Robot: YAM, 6 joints.
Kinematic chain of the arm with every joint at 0, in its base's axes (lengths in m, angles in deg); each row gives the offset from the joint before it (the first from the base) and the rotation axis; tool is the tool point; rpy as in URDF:
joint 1: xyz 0 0 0.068 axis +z
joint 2: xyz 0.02 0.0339 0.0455 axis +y
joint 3: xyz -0.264 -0.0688 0 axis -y
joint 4: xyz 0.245 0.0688 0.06 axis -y
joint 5: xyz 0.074 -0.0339 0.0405 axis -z
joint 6: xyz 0.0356 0 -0.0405 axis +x
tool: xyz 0 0 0 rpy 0 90 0
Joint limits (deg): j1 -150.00..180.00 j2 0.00..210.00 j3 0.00..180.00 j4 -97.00..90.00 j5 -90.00..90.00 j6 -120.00..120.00
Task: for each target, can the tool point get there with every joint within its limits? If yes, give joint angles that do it. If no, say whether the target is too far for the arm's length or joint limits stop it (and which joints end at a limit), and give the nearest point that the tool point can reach.
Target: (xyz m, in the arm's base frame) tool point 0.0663 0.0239 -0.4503
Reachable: no: joint limits stop it (at a limit: joint 2) | nearest point 0.1041 0.0375 -0.3530 | short by 0.105 m
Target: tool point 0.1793 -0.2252 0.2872
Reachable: yes | joints -45.67 74.45 47.87 11.45 54.81 -66.05
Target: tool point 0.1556 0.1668 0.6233
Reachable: yes | joints -124.32 56.98 139.56 70.33 -75.59 -30.40
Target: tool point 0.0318 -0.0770 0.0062
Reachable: yes | joints -43.73 166.79 31.92 -79.57 71.20 37.97
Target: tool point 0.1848 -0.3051 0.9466
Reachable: no: too far | nearest point 0.1319 -0.2177 0.6937 | short by 0.273 m
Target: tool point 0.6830 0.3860 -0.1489
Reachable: no: too far | nearest point 0.5328 0.3011 -0.0897 | short by 0.182 m
